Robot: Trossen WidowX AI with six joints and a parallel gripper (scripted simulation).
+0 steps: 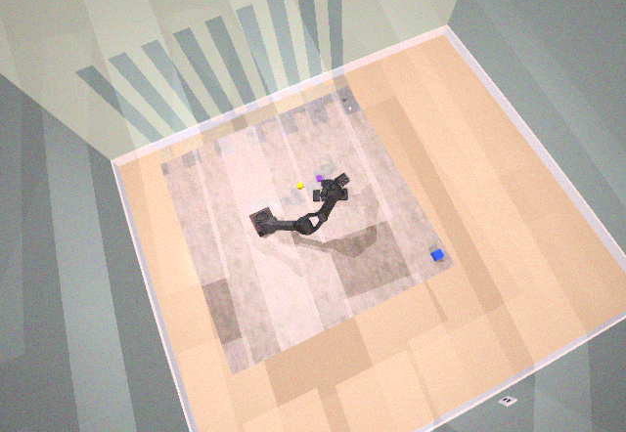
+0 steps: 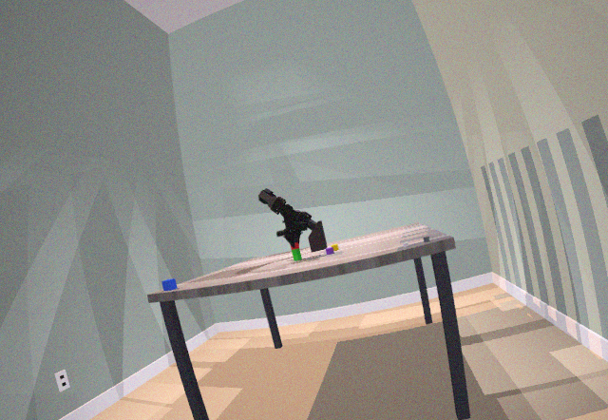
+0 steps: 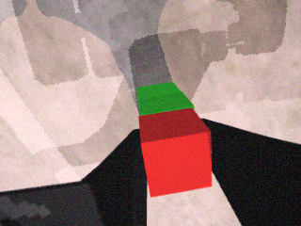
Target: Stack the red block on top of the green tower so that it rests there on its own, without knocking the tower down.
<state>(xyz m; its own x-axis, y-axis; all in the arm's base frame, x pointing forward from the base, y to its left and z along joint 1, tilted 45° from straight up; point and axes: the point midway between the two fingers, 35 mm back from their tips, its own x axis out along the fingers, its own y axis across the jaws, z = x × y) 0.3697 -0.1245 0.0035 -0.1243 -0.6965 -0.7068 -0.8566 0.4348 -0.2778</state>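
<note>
The red block is 1 cm to the right of my gripper tip and 1 cm above it. Also, from my gripper tip: purple block (16 cm to the left, 5 cm below, 3 cm ahead); blue block (57 cm to the right, 32 cm ahead, 4 cm below); yellow block (19 cm to the left, 9 cm behind, 5 cm below).
</note>
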